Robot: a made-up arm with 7 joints.
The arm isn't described. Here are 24 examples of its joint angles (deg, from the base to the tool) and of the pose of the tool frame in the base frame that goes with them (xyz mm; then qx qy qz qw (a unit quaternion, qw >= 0)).
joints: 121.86 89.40 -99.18 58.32 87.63 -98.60 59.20
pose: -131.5 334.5 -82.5 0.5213 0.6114 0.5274 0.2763
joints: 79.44 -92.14 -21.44 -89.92 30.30 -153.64 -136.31
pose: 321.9 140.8 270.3 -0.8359 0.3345 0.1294 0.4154
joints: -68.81 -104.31 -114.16 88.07 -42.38 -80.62 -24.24
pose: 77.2 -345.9 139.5 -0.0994 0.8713 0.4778 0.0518
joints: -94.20 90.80 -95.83 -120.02 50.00 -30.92 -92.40
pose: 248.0 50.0 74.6 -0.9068 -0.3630 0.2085 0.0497
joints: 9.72 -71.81 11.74 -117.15 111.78 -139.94 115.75
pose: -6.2 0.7 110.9 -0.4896 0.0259 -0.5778 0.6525
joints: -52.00 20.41 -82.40 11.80 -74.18 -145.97 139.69
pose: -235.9 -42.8 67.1 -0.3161 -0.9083 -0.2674 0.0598
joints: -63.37 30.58 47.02 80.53 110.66 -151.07 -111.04
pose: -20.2 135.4 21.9 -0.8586 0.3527 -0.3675 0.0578
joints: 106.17 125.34 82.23 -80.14 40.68 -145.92 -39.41
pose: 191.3 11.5 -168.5 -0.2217 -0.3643 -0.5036 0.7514
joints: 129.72 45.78 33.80 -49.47 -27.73 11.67 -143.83
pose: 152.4 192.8 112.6 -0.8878 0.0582 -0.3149 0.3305
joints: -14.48 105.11 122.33 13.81 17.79 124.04 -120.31
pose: 13.9 190.8 -209.9 0.3894 -0.0797 0.8037 0.4427
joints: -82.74 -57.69 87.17 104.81 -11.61 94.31 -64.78
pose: -38.0 -256.9 -166.2 -0.2422 -0.4710 -0.7095 0.4650
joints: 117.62 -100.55 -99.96 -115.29 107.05 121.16 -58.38
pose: 330.8 362.8 487.4 -0.4531 0.8428 -0.2892 0.0281
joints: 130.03 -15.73 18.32 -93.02 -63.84 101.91 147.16
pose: 422.4 70.7 124.4 -0.9360 0.2223 -0.0785 0.2615
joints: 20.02 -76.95 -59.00 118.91 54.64 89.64 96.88
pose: -12.5 560.7 199.9 0.7684 0.0362 0.5947 0.2335
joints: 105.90 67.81 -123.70 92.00 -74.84 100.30 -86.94
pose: 375.9 60.7 -155.3 0.1969 -0.7368 -0.6214 0.1793
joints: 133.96 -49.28 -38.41 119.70 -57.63 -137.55 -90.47
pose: 514.2 -18.8 158.2 -0.7155 0.4981 0.2741 0.4060
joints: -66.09 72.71 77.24 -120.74 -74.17 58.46 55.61
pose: 1.1 -87.9 -322.3 0.0800 0.4873 -0.2997 0.8163
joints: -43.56 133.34 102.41 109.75 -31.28 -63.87 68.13
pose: -211.1 -76.6 -22.6 0.4954 0.5775 0.6381 0.1179
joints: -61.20 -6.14 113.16 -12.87 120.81 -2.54 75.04
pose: 241.5 13.0 266.2 -0.6469 -0.5469 0.1561 0.5080
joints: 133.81 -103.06 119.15 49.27 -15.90 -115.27 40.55
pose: 656.9 168.2 -146.4 0.4790 -0.3632 -0.4474 0.6622
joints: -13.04 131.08 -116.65 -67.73 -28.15 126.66 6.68
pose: 217.5 116.4 175.7 -0.8988 -0.3066 0.3070 0.0623
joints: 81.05 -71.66 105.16 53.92 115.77 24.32 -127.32
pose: 347.3 481.4 151.1 -0.2903 -0.5597 0.7756 0.0284
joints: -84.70 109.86 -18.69 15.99 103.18 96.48 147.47
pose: 185.0 68.5 -277.6 0.5852 0.2971 -0.2924 0.6956
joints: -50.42 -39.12 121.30 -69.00 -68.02 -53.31 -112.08
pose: 139.0 5.0 -288.5 0.3388 -0.4593 -0.3781 0.7289
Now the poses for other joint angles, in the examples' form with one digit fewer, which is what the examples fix.
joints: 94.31 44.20 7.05 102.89 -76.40 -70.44 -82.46
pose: 479 311 -278 -0.419 0.179 0.879 0.141
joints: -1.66 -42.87 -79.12 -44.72 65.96 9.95 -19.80
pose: -22 2 -191 -0.195 0.270 0.229 0.915
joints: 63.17 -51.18 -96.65 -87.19 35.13 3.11 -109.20
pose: 373 140 22 -0.289 -0.382 0.035 0.877
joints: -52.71 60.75 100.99 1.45 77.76 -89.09 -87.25
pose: 345 4 -102 0.377 -0.716 -0.128 0.574
